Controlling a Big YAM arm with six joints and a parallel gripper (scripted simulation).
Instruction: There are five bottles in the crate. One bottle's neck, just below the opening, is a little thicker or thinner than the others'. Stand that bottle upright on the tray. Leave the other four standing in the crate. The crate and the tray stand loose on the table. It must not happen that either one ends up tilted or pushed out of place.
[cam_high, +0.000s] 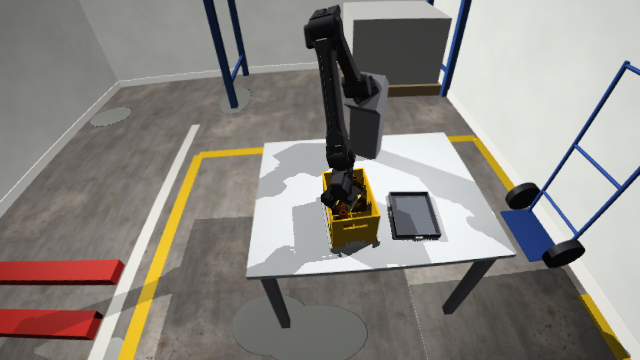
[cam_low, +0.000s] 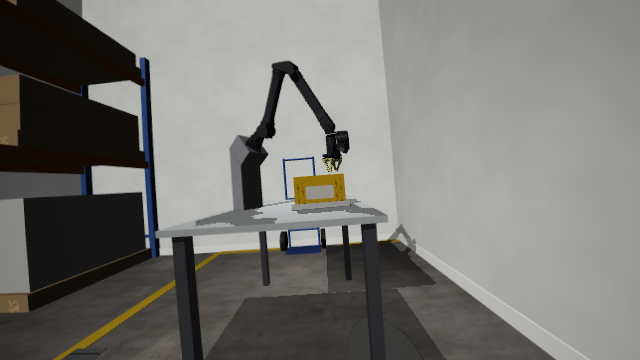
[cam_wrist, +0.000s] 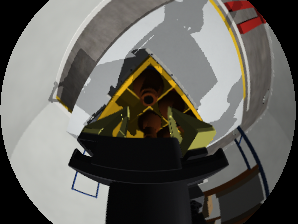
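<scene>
My gripper is now 70 mm past the crate, 70 mm to the right of it and 120 mm above it. The rest, counted from my hand: dark tray (60 mm ahead, 340 mm to the left, 190 mm below); then brown bottle (140 mm behind, 140 mm to the left, 110 mm below).
</scene>
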